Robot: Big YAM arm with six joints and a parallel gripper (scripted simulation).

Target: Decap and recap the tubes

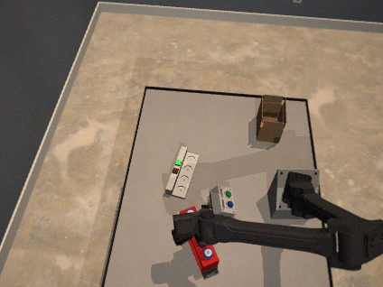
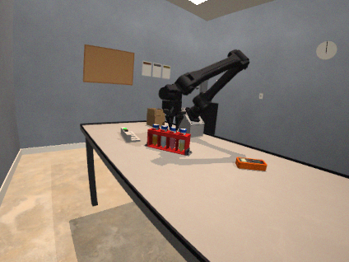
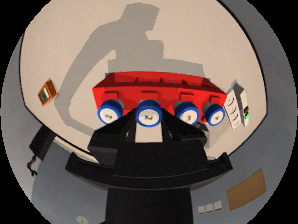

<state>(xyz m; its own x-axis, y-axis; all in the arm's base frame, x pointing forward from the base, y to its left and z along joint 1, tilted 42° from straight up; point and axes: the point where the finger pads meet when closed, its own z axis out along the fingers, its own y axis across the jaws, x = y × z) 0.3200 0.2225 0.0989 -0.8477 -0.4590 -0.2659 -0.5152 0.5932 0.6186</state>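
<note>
My gripper is now 170 mm to the left of the blue key, 90 mm past it and 50 mm above it. From my hand the other things lie so: green key (220 mm to the right, 80 mm behind, 50 mm below); then key housing (190 mm to the right, 70 mm behind, 60 mm below); then blue tube cap (90 mm to the right, 50 mm ahead).
</note>
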